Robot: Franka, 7 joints.
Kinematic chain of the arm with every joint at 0, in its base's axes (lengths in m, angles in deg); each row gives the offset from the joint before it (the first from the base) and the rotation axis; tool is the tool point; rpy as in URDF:
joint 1: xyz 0 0 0.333 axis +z
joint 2: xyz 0 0 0 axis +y
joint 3: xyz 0 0 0.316 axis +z
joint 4: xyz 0.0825 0 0 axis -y
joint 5: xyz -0.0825 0 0.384 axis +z
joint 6: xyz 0 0 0 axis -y
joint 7: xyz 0.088 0 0 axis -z
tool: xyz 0 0 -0.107 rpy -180 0 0
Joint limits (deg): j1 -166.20..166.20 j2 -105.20..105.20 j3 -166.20..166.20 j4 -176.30..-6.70 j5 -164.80..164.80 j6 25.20..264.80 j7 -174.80..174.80
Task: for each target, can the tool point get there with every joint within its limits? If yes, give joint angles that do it. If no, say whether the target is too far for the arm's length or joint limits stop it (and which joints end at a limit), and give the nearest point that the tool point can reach.
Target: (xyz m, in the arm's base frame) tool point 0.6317 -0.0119 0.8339
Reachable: yes | joints 3.74 26.07 -26.51 -42.63 -83.85 191.33 -93.24
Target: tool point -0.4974 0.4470 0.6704
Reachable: yes | joints 84.59 78.61 113.37 -85.68 -43.13 151.73 88.16
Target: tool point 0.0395 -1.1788 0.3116
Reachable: no: too far | nearest point 0.0287 -0.8573 0.3174 | short by 0.322 m
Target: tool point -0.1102 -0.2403 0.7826
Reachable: yes | joints -82.77 -45.81 -31.64 -126.52 99.92 64.59 -127.60
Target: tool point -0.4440 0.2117 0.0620
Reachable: yes | joints 127.05 41.20 20.26 -126.92 111.98 123.73 -97.26
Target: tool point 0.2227 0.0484 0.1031
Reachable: yes | joints -6.71 33.12 36.32 -158.11 -73.88 74.49 -61.08
